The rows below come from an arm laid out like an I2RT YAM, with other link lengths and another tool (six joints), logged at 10 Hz.
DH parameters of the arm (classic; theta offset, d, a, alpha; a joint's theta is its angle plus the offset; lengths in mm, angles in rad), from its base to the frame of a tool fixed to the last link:
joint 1: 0 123.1 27.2 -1.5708
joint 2: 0 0 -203.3 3.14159
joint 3: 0.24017 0 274.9 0
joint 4: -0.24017 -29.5 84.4 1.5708
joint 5: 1.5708 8.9 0 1.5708
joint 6: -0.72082 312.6 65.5 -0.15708
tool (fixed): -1.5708 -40.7 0 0
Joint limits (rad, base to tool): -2.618..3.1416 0..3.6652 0..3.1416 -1.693..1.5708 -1.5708..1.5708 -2.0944..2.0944
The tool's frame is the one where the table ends.
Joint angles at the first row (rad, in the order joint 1, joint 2, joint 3, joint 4, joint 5, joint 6):
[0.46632 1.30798 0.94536 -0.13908 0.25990 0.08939]
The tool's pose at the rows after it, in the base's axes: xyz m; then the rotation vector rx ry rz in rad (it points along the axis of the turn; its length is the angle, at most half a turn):
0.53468, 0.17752, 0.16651, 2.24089, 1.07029, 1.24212
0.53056, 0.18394, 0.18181, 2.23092, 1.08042, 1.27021
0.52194, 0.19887, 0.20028, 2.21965, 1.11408, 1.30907
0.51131, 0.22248, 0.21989, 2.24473, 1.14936, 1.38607
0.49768, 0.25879, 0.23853, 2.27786, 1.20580, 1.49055
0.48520, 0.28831, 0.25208, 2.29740, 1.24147, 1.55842
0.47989, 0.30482, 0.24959, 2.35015, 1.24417, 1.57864
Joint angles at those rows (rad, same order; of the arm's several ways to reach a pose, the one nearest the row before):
[0.47673 1.28693 0.95262 -0.15308 0.25933 0.08471]
[0.48882 1.26082 0.96878 -0.17802 0.25589 0.08436]
[0.51526 1.22872 0.99278 -0.21602 0.24533 0.08562]
[0.54753 1.20363 1.02689 -0.24879 0.20770 0.12503]
[0.59672 1.19644 1.06137 -0.25330 0.15813 0.17962]
[0.65207 1.20786 1.09678 -0.25168 0.15066 0.22306]
[0.68368 1.23628 1.12301 -0.25264 0.14911 0.27838]

